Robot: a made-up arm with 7 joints. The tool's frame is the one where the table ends. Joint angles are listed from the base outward.
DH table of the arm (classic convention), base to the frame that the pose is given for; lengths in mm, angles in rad. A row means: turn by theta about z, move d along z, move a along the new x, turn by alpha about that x. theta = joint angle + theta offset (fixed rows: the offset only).
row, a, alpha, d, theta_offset
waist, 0, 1.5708, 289, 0
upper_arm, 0, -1.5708, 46, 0
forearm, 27, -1.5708, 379, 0
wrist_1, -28, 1.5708, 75, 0
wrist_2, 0, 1.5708, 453, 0
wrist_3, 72, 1.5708, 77, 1.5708
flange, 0, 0, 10, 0
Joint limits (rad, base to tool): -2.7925..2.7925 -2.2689..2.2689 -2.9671..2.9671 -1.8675..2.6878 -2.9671..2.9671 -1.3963..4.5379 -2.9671..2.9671
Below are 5 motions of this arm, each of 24 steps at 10 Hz.
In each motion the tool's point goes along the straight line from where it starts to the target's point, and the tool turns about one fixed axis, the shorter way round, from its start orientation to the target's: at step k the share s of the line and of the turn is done. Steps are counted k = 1, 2, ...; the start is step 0. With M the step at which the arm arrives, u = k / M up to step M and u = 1 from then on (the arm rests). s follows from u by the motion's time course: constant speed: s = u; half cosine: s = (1 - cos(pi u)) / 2; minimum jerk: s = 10 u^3 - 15 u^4 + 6 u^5.
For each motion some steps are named. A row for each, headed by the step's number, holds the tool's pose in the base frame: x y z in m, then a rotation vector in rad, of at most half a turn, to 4 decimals.
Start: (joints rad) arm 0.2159 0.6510 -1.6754 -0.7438 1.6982 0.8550 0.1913
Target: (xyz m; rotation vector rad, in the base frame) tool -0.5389 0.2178 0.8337 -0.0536 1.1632 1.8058
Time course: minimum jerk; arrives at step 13
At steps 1, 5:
1: -0.4646 0.1292 0.9566 0.2108 0.8898 2.9447
5: -0.4860 0.1548 0.9212 0.1232 1.0089 2.6198

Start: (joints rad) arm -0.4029 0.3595 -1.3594 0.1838 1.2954 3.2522 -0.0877
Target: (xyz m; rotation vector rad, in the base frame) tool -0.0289 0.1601 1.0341 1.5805 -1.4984 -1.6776
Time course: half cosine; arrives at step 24
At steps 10, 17, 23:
10: -0.1614 0.0051 1.0217 -2.3452 0.8045 1.7261
17: -0.0701 0.1119 1.0302 1.8811 -1.3448 -1.7607
23: -0.0298 0.1590 1.0340 1.5871 -1.4954 -1.6796

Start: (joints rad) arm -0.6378 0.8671 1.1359 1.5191 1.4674 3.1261 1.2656
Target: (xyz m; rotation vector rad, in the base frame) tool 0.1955 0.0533 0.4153 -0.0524 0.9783 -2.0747
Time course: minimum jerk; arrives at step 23
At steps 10, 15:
10: 0.1091 0.2644 0.5358 0.3361 0.7055 -1.4309
15: 0.1632 0.1321 0.4603 0.1053 0.8796 -1.8388

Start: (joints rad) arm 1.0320 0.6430 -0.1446 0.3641 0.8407 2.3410 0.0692
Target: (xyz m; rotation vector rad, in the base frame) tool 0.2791 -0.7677 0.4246 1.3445 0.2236 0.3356
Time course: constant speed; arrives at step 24
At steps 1, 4, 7, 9, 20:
1: -0.0778 -0.3487 0.9734 0.8659 0.6878 -1.0872
4: -0.0313 -0.4034 0.9018 0.9546 0.6369 -0.9077
7: 0.0153 -0.4580 0.8302 1.0354 0.5829 -0.7259
9: 0.0463 -0.4944 0.7825 1.0849 0.5452 -0.6036
20: 0.2170 -0.6948 0.5200 1.2947 0.3159 0.0821

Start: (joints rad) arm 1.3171 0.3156 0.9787 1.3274 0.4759 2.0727 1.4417
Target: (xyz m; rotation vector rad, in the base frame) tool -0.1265 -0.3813 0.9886 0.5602 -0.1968 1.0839
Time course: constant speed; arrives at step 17
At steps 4, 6, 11, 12, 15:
4: -0.2333 0.0272 0.9030 -0.3857 -0.1855 0.8821
6: -0.2169 -0.0356 0.9162 -0.2425 -0.1891 0.9222
11: -0.1758 -0.1927 0.9491 0.1195 -0.1951 1.0082
12: -0.1676 -0.2242 0.9557 0.1925 -0.1958 1.0229
15: -0.1429 -0.3184 0.9754 0.4126 -0.1969 1.0621

